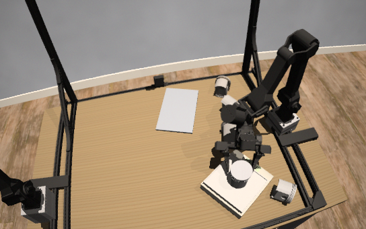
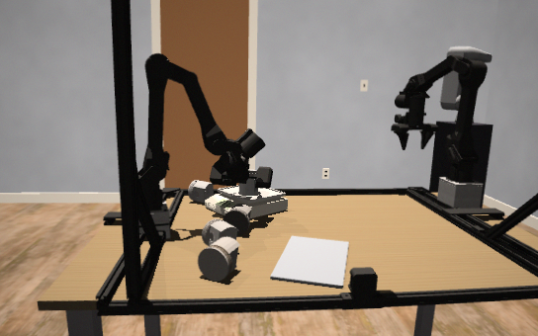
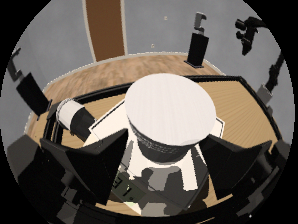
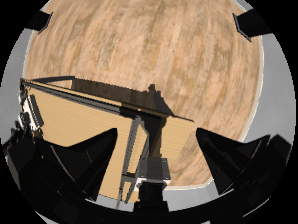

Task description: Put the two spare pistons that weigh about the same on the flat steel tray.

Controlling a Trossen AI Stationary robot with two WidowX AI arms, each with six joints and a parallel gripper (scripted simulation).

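My left gripper is now 38 cm past the flat steel tray, 10 cm above it and 8 cm to the left of it.
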